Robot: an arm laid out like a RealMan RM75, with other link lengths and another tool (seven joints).
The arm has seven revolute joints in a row. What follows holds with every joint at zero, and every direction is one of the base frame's. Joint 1 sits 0.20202 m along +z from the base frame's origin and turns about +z. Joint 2 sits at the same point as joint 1 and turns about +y. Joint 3 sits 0.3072 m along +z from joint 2 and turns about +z. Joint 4 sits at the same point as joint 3 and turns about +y. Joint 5 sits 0.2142 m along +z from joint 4 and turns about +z. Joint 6 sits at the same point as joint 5 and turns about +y. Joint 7 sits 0.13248 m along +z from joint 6 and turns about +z. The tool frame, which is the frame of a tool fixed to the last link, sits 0.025 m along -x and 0.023 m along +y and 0.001 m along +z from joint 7; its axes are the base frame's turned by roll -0.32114, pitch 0 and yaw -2.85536 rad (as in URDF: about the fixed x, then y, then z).
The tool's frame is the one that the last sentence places.
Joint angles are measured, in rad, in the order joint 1, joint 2, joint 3, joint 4, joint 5, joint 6, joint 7. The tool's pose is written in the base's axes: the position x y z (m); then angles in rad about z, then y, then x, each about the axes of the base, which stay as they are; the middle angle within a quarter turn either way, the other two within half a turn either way. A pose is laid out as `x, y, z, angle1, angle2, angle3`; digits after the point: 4 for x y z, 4 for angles.
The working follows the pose.
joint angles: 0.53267, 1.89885, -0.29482, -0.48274, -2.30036, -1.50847, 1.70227
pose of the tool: 0.3599, 0.3553, 0.0322, -1.7852, 0.1218, -2.5089
Where each joint sits with the arm in this pose, in the base's axes (m; each line is computed from the numbers above, not from the rounded line before):
joint 1: 0.0000 0.0000 0.2020
joint 2: 0.0000 0.0000 0.2020
joint 3: 0.2505 0.1477 0.1030
joint 4: 0.2505 0.1477 0.1030
joint 5: 0.4170 0.2794 0.1320
joint 6: 0.4170 0.2794 0.1320
joint 7: 0.3917 0.3489 0.0221
the tool: 0.3599 0.3553 0.0322

